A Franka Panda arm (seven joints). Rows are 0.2 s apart.
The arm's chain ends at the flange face. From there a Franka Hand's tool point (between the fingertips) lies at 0.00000 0.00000 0.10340 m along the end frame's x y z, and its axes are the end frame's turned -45 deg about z.
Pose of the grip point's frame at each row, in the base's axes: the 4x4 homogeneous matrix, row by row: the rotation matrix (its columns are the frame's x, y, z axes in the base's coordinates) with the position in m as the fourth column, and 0 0 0 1 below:
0.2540, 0.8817, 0.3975, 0.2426; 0.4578, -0.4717, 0.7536, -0.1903; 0.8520, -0.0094, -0.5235, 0.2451; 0, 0, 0, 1
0.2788, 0.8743, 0.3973, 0.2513; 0.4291, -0.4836, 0.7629, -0.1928; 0.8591, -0.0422, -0.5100, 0.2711; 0, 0, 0, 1
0.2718, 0.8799, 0.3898, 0.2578; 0.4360, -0.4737, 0.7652, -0.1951; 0.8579, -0.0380, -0.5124, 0.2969; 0, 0, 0, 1
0.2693, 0.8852, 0.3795, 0.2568; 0.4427, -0.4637, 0.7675, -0.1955; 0.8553, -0.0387, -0.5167, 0.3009; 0, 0, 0, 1
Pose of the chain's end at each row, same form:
0.8031, 0.4439, 0.3975, 0.2015; -0.0098, -0.6573, 0.7536, -0.2682; 0.5958, -0.6091, -0.5235, 0.2992; 0, 0, 0, 1
0.8154, 0.4211, 0.3973, 0.2102; -0.0385, -0.6454, 0.7629, -0.2717; 0.5776, -0.6373, -0.5100, 0.3238; 0, 0, 0, 1
0.8144, 0.4300, 0.3898, 0.2175; -0.0267, -0.6433, 0.7652, -0.2742; 0.5798, -0.6335, -0.5124, 0.3499; 0, 0, 0, 1
0.8164, 0.4355, 0.3795, 0.2176; -0.0148, -0.6409, 0.7675, -0.2749; 0.5774, -0.6322, -0.5167, 0.3543; 0, 0, 0, 1

